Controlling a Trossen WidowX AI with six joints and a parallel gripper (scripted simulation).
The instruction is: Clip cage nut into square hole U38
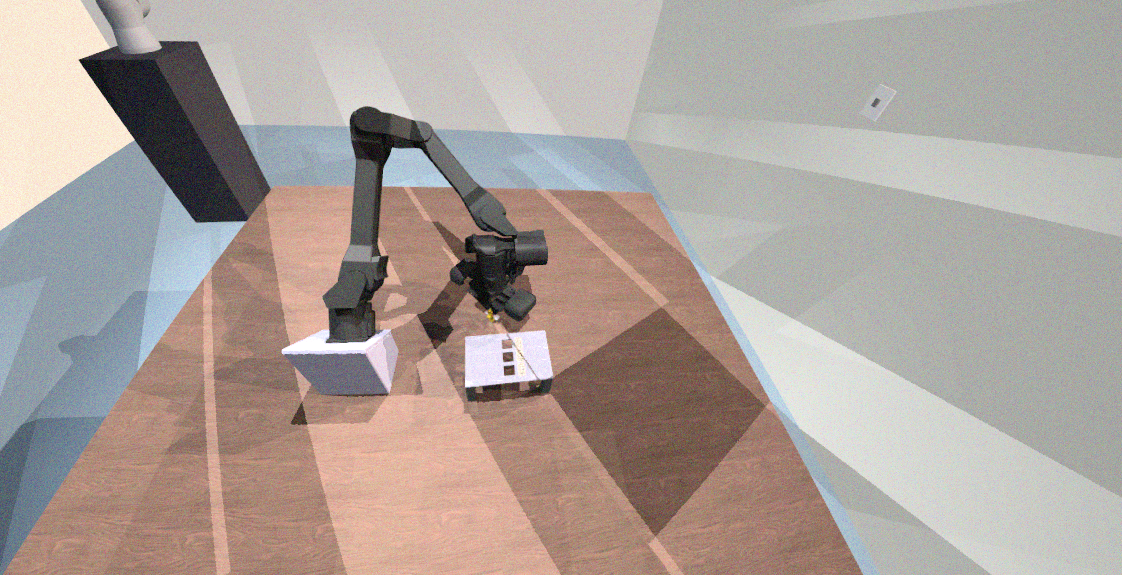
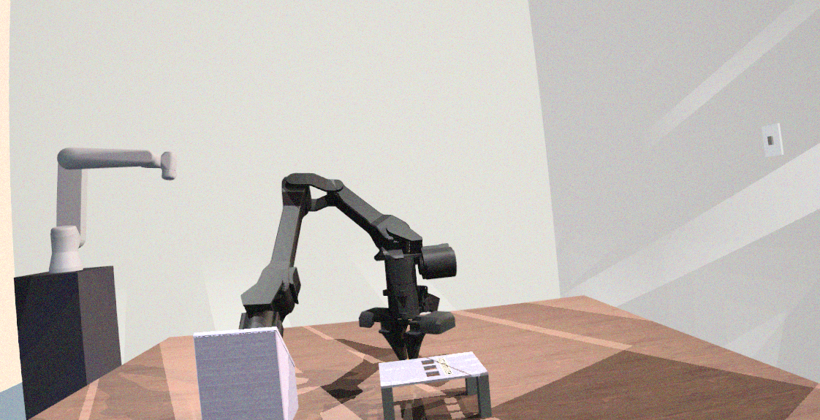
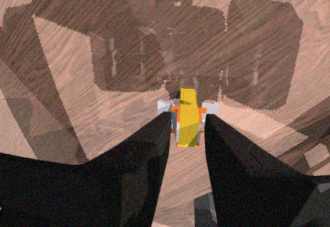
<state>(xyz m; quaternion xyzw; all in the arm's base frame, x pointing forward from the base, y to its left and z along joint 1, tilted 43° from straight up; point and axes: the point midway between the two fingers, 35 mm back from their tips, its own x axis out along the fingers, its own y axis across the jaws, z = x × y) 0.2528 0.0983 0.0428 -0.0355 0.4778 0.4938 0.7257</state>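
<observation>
Right now my gripper tip is 1 cm above the cage nut.
</observation>
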